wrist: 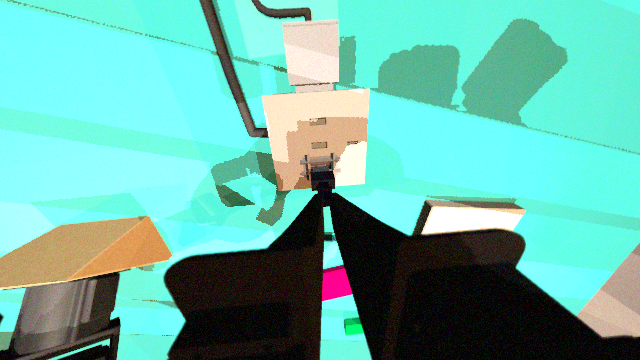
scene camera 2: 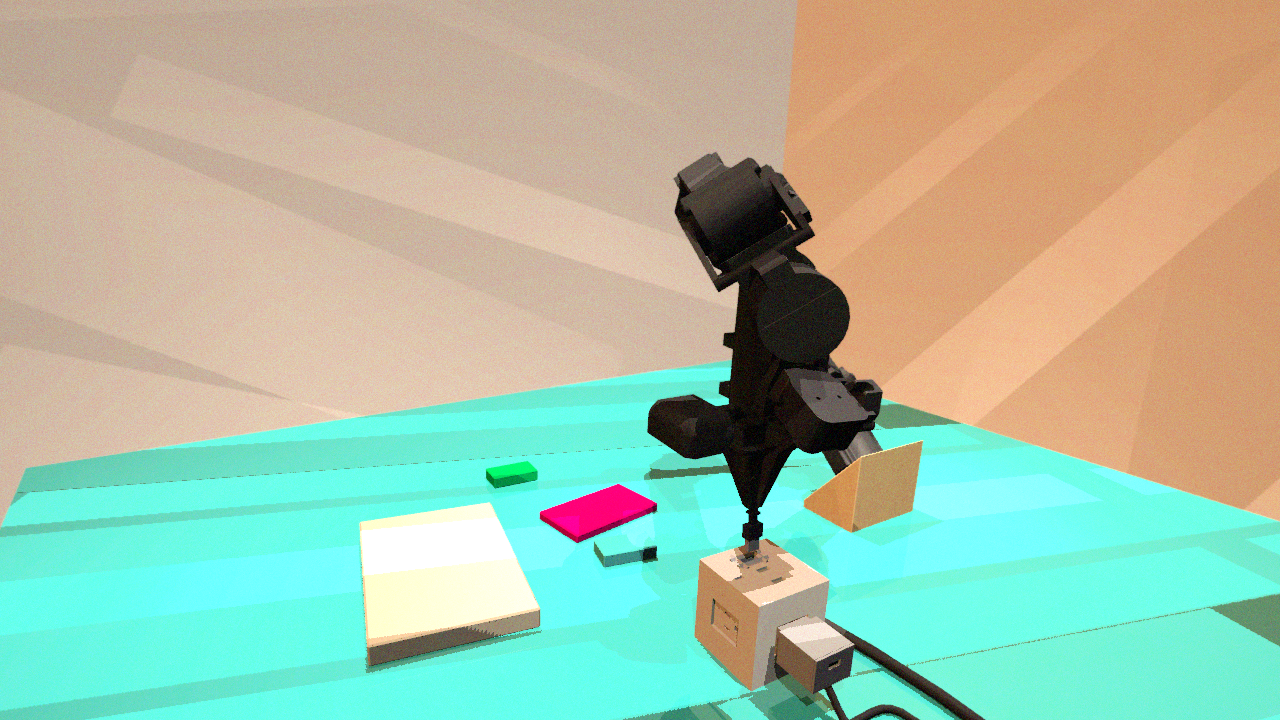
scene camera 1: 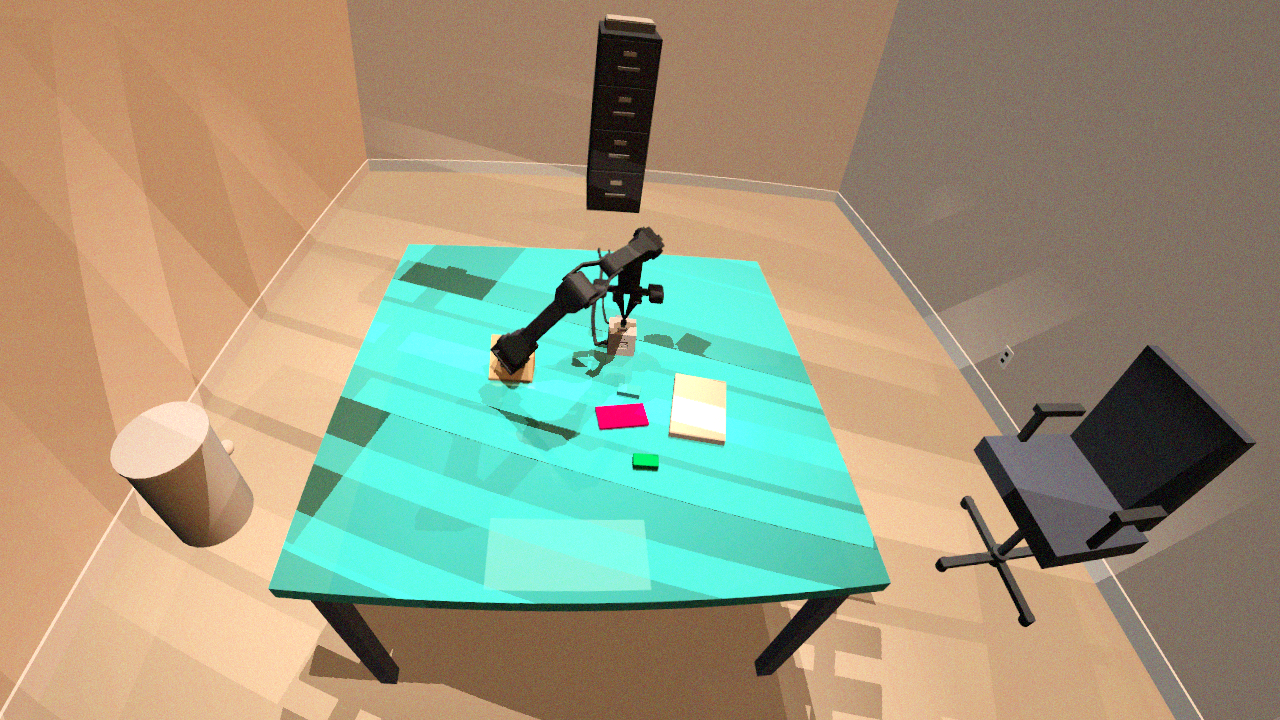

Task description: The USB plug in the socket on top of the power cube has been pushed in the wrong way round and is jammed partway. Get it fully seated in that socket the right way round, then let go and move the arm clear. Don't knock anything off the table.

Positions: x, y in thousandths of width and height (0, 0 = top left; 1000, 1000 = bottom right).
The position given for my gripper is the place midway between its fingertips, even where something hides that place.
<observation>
My gripper (scene camera 2: 587, 703) carries a dark USB plug. Further things: a green block (scene camera 2: 396, 660), a small teal block (scene camera 2: 486, 763), a magenta block (scene camera 2: 455, 720), a tan book (scene camera 2: 339, 806) and a beige power cube (scene camera 2: 577, 848).
The magenta block is seen too in the wrist view (wrist: 524, 785) and in scene camera 1 (scene camera 1: 479, 580). The tan book shows as well in the wrist view (wrist: 682, 601) and in scene camera 1 (scene camera 1: 546, 573). My gripper also shows in the wrist view (wrist: 509, 554) and in scene camera 1 (scene camera 1: 488, 441).
</observation>
